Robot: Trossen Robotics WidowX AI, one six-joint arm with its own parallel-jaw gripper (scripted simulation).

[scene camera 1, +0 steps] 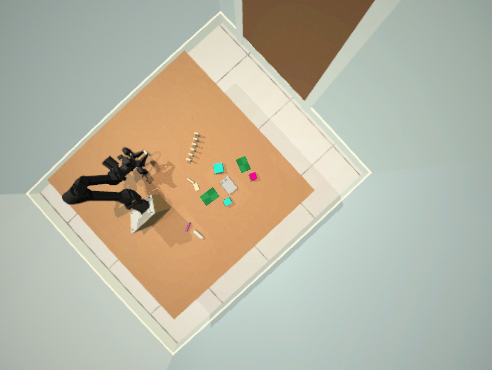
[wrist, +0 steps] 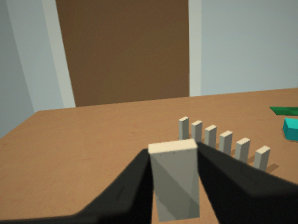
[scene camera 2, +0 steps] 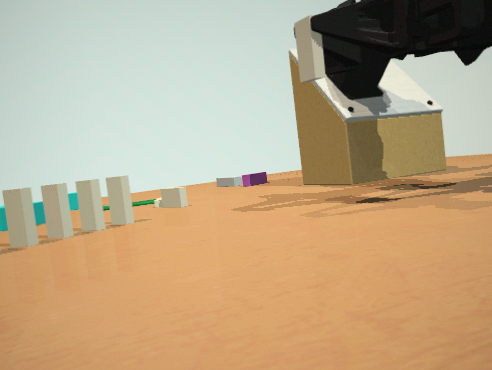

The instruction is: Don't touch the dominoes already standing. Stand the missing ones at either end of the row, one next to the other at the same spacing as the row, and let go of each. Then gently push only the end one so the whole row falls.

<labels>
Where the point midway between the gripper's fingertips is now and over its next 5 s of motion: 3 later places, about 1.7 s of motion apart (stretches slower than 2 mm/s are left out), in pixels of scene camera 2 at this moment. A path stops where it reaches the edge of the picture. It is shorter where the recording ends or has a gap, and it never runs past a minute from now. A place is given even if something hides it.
My gripper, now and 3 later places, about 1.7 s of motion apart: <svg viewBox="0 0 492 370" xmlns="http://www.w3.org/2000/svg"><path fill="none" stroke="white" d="M302 28L315 102L298 107L311 118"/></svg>
</labels>
